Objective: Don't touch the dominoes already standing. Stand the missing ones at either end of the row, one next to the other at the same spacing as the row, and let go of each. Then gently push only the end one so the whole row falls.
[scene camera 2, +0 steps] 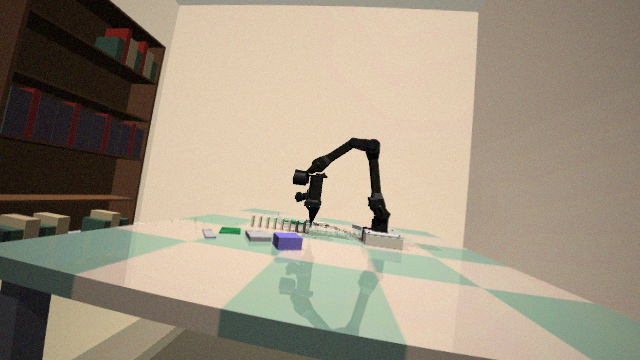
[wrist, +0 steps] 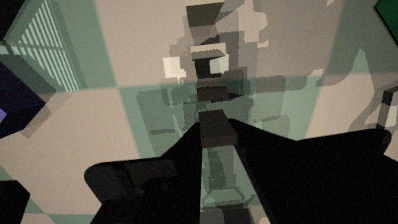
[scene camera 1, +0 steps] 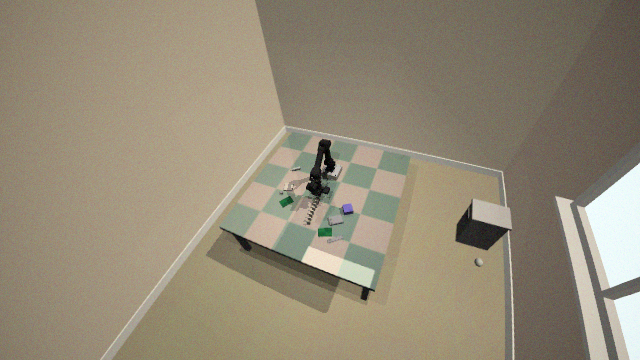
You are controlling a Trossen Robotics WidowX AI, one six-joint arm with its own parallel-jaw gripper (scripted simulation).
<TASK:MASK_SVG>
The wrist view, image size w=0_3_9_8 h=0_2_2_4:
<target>my gripper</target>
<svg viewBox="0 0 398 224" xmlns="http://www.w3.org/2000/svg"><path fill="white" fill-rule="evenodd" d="M0 181L0 224L21 224L30 193L18 180ZM200 122L194 123L160 157L96 163L84 171L84 179L102 204L89 224L200 224L202 174ZM228 119L237 133L237 145L234 145L270 224L398 224L398 162L384 155L392 139L392 134L389 130L373 128L295 141L261 130L233 118Z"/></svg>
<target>tan domino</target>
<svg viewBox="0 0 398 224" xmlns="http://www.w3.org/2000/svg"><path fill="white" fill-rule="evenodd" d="M222 109L198 112L202 149L237 145L237 133Z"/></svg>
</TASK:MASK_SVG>
